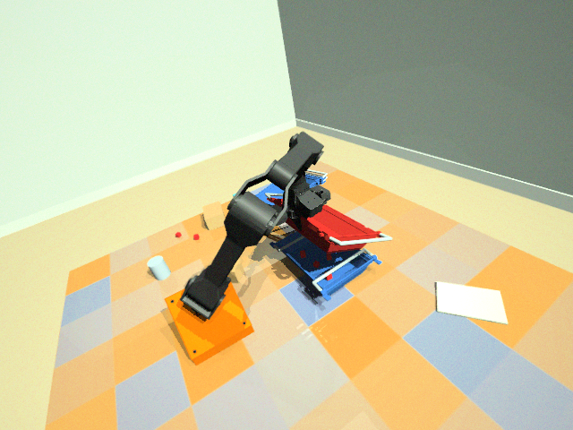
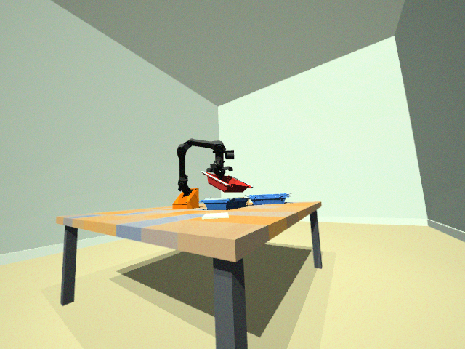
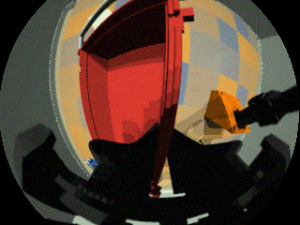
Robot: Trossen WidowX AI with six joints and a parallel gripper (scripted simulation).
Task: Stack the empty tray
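My gripper tip is 80 mm short of the red tray, 10 mm to the right of it and 10 mm above it. From my gripper tip the other things lie so: pale cylinder: 430 mm behind, 320 mm to the left, 140 mm below; white sheet: 340 mm to the right, 280 mm ahead, 170 mm below; small open box: 220 mm behind, 160 mm below, 140 mm to the left.
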